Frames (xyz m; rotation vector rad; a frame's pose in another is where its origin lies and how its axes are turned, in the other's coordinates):
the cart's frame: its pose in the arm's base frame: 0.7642 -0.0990 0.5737 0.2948 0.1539 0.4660
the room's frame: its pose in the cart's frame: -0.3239 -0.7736 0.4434 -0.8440 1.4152 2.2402
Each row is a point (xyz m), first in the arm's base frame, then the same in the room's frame.
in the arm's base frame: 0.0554 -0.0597 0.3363
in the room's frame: 0.7262 -0.8612 0.7396
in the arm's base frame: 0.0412 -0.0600 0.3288
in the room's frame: 0.7419 -0.8625 0.7429
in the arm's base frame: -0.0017 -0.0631 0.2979
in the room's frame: 0.7943 -0.8692 0.7468
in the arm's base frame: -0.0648 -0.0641 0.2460
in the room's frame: 0.8742 -0.8856 0.7505
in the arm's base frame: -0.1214 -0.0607 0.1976
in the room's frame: 0.9461 -0.9048 0.7551
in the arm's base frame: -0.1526 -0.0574 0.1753
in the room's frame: 0.9830 -0.9141 0.7610
